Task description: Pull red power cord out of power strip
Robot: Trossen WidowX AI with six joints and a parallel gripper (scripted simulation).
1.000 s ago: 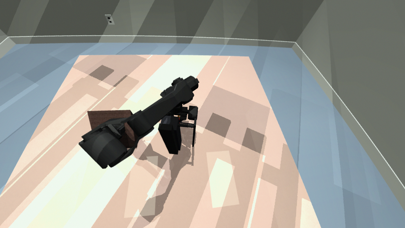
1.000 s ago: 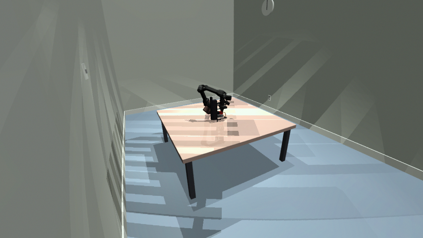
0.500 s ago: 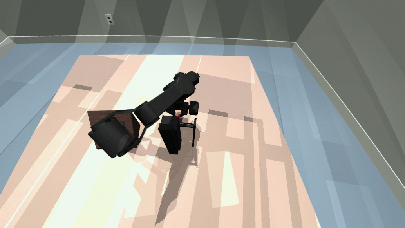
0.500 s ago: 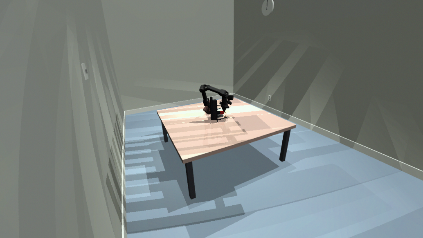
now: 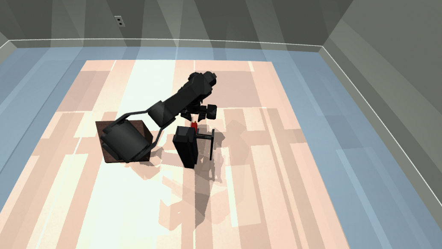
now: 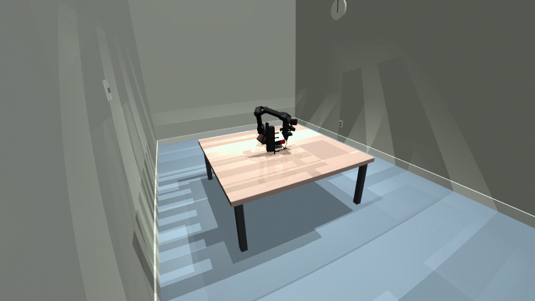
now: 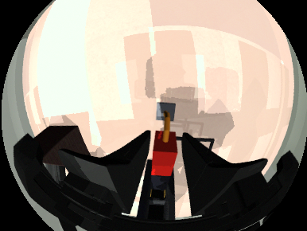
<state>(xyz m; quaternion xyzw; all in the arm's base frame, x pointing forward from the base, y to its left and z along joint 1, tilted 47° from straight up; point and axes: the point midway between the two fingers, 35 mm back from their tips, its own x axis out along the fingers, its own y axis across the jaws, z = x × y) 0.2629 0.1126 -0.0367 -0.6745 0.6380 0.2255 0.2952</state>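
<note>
The red plug is 50 mm to the right of my gripper tip.
</note>
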